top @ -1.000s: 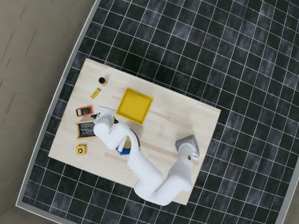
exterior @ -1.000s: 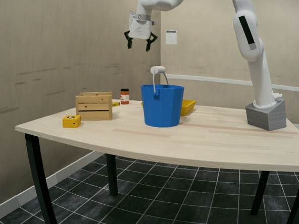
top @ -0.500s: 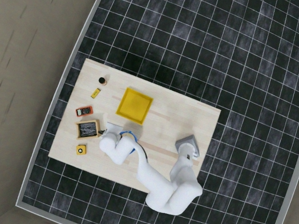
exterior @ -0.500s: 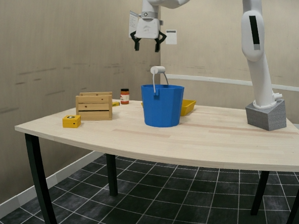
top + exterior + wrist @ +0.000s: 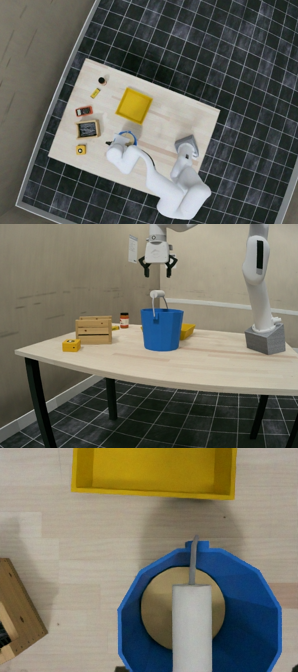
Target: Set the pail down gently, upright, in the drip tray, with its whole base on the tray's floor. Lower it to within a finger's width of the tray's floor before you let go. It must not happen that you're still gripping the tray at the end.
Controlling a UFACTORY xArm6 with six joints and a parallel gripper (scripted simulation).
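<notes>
The wire handle lies 10 mm behind my hand and 110 mm below it. Round my hand: blue pail 20 mm behind, 170 mm below; then wooden crate 290 mm ahead, 60 mm to the left, 250 mm below; then yellow drip tray 60 mm ahead, 270 mm to the right, 280 mm below.
</notes>
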